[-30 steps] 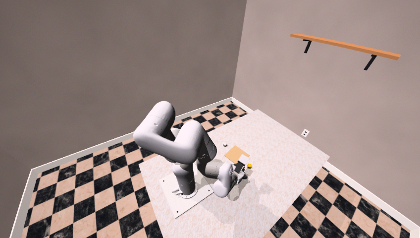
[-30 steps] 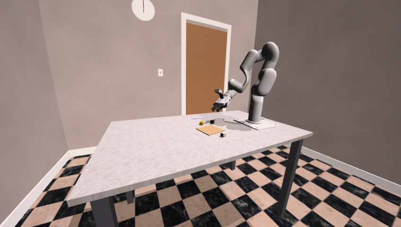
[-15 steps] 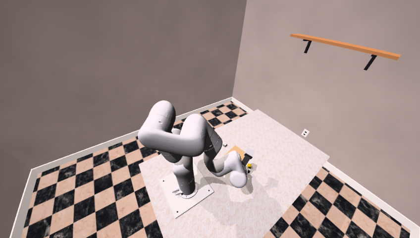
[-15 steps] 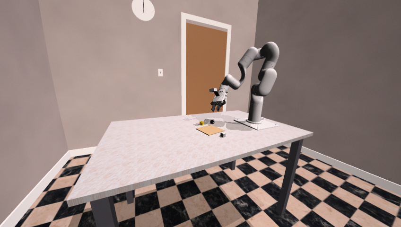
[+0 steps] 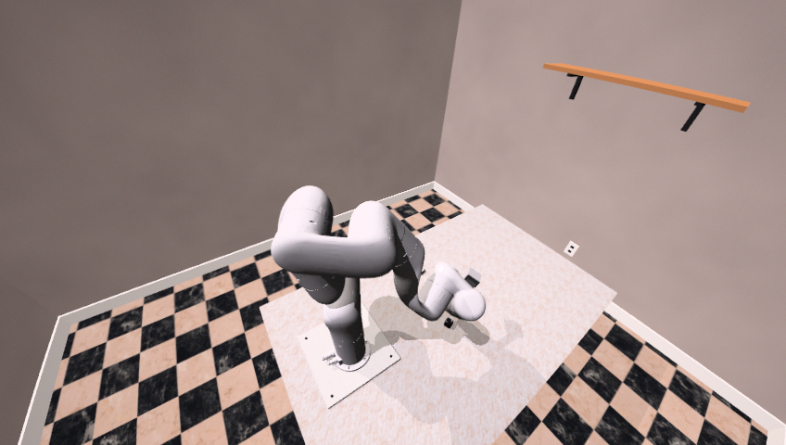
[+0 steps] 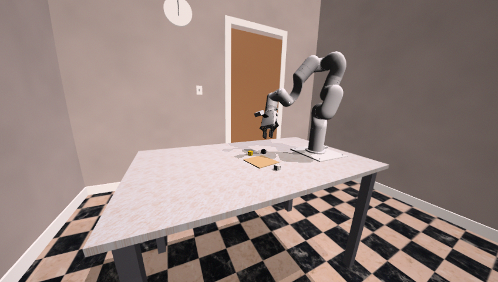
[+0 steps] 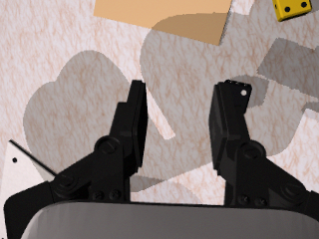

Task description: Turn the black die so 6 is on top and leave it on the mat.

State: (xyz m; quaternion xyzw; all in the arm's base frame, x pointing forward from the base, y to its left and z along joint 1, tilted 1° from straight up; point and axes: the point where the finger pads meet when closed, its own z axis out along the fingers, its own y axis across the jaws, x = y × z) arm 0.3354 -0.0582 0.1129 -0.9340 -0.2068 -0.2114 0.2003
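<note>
Right now my hand is 11 cm above the black die, 2 cm to the left of it and 1 cm short of it. Round my hand: white die: 23 cm to the left, 11 cm below, 6 cm ahead; then tan mat: 12 cm below, 10 cm to the left, 9 cm ahead; then yellow die: 11 cm below, 10 cm ahead, 2 cm to the right.
</note>
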